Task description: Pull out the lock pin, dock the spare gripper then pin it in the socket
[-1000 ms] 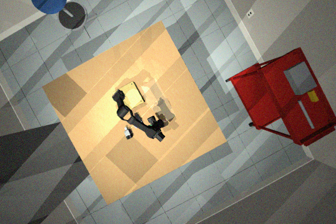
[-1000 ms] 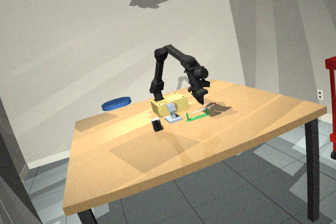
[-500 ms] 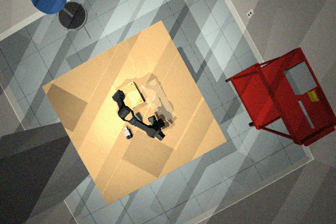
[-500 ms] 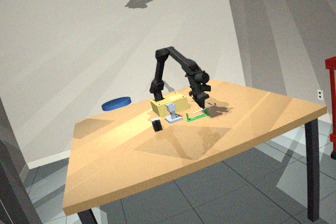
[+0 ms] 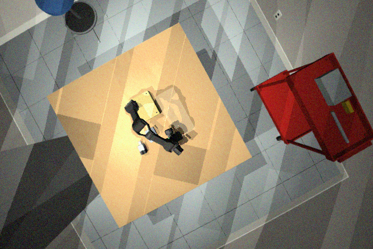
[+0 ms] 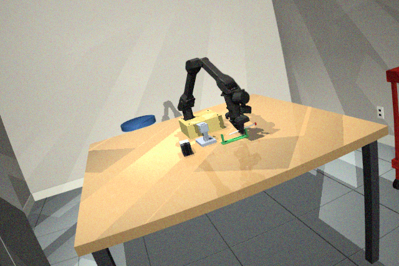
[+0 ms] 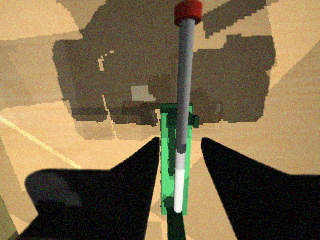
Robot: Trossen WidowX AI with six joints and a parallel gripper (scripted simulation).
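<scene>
Right now my gripper tip is 4 cm to the left of the green cradle. The rest, counted from my gripper tip: socket: 16 cm to the right, 10 cm behind, 3 cm above; then spare gripper: 28 cm to the right, 6 cm behind.
</scene>
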